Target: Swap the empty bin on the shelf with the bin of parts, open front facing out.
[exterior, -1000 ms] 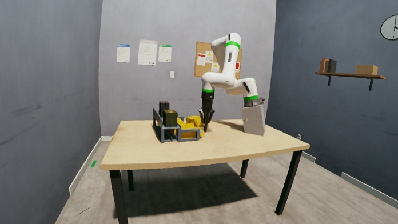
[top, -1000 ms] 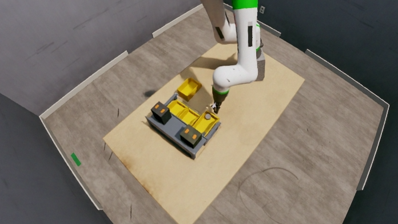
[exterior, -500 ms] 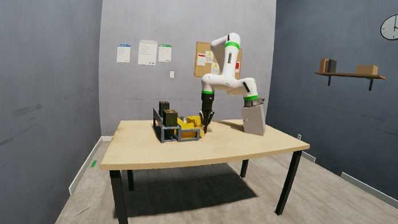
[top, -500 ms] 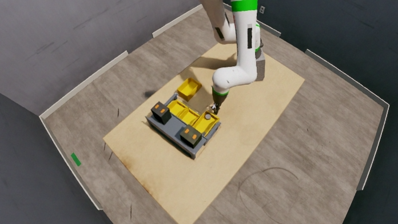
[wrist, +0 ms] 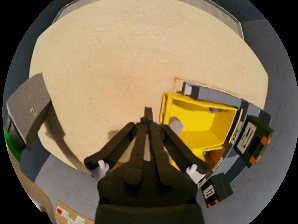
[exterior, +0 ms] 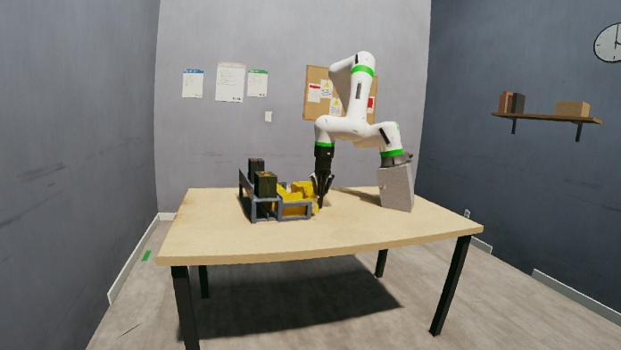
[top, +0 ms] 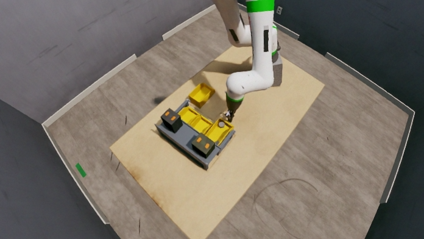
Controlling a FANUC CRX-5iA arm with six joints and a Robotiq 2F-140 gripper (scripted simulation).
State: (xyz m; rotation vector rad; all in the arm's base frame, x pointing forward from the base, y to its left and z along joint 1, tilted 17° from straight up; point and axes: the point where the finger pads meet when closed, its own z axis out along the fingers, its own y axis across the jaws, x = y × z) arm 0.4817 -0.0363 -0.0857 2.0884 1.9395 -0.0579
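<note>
Now: the grey round part 6 cm ahead of my hand, 3 cm to the right of it and 2 cm below it. Also, from my hand: grey shelf: 19 cm ahead, 13 cm to the right, 1 cm above.
</note>
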